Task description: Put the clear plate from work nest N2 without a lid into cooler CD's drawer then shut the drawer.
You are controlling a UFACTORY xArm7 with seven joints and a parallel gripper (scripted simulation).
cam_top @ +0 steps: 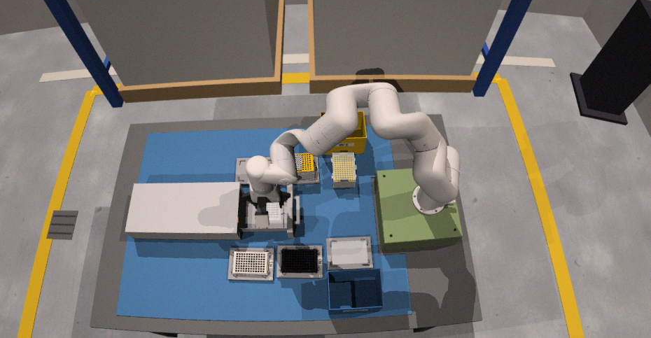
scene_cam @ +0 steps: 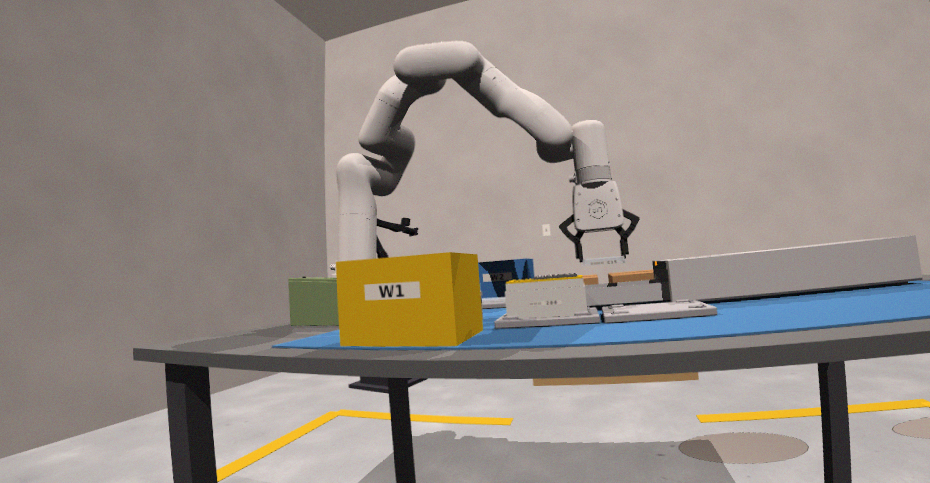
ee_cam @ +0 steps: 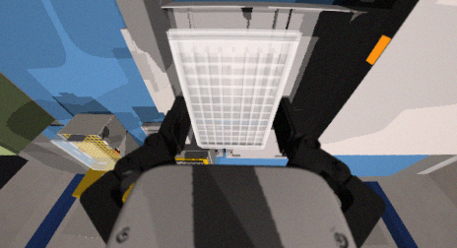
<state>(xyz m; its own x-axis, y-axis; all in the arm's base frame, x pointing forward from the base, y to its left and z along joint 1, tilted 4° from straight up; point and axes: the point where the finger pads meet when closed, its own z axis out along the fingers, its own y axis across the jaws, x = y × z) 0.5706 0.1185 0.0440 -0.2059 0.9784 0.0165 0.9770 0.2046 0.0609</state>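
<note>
Now: hand 80 mm above the drawer, 30 mm short of it and 10 mm to the right of it. The rest, counted from my hand: flat-topped pale plate (310 mm behind, 100 mm to the left, 90 mm below); then black plate (160 mm to the left, 140 mm behind, 90 mm below); then white plate (210 mm to the left, 90 mm below, 30 mm ahead).
</note>
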